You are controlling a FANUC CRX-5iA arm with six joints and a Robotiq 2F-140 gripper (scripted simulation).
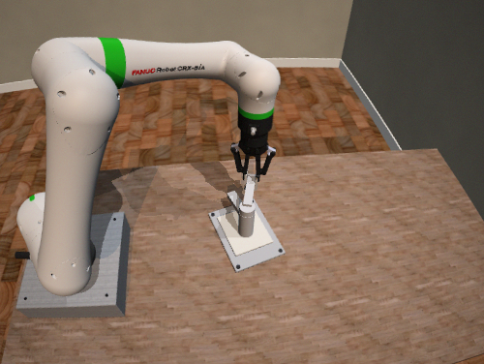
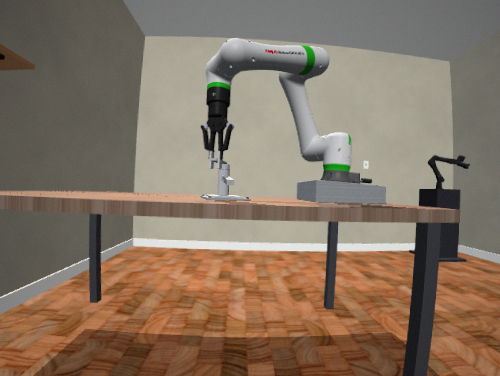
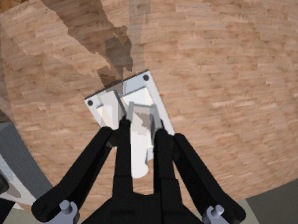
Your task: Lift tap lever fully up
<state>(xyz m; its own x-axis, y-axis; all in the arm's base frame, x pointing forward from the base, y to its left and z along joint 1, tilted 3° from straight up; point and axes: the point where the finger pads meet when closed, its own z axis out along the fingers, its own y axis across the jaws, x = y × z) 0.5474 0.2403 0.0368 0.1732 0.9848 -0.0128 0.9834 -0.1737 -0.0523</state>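
The lever is 40 mm to the right of my hand and 10 mm behind it. From my hand the other things lie so: tap (70 mm to the right, 50 mm below, 20 mm behind).
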